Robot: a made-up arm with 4 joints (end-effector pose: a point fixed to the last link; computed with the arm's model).
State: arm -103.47 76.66 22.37 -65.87
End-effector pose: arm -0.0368 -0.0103 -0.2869 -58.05 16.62 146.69
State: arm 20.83 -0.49 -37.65 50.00
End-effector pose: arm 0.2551 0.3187 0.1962 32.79 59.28 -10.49
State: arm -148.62 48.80 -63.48 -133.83
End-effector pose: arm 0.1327 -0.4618 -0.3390 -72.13 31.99 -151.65
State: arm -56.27 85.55 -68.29 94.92
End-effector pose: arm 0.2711 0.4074 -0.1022 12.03 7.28 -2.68
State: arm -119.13 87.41 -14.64 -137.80
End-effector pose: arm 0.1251 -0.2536 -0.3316 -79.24 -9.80 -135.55
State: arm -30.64 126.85 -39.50 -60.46
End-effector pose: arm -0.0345 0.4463 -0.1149 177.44 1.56 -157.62
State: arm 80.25 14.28 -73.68 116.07
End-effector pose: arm 0.2613 0.1432 0.4443 160.82 -15.25 83.94
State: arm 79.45 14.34 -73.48 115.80
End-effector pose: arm 0.2614 0.1481 0.4418 160.54 -14.18 83.90
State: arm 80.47 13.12 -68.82 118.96
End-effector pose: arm 0.2498 0.1515 0.4542 155.80 -17.31 88.31
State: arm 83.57 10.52 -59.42 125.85
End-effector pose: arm 0.2193 0.1480 0.4812 145.08 -23.93 99.13
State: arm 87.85 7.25 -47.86 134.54
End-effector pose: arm 0.1714 0.1310 0.5092 129.32 -29.40 115.63
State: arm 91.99 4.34 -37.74 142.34
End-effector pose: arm 0.1225 0.1036 0.5250 113.78 -30.47 132.11
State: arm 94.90 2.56 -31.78 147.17
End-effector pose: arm 0.0914 0.0797 0.5296 104.25 -29.33 142.26
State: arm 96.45 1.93 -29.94 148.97
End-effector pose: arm 0.0807 0.0662 0.5312 100.62 -29.05 146.01
